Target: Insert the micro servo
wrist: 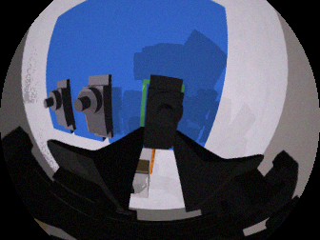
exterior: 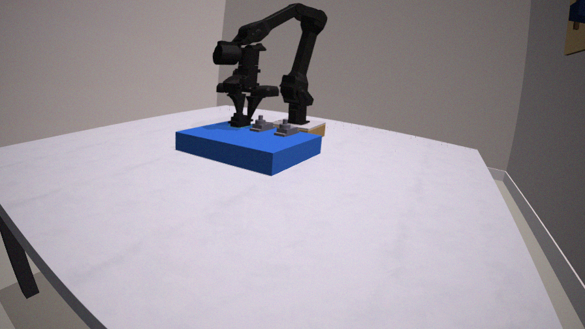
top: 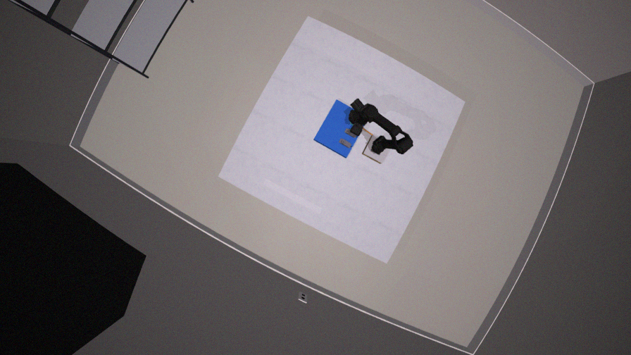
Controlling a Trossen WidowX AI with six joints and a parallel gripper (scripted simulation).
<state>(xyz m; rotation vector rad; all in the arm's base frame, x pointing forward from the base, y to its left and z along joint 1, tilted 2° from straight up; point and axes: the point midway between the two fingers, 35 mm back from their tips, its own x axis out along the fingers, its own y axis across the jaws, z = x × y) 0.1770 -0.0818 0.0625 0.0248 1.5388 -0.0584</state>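
My gripper tip is 13 cm short of the blue deck, 7 cm to the right of it and 4 cm above it.
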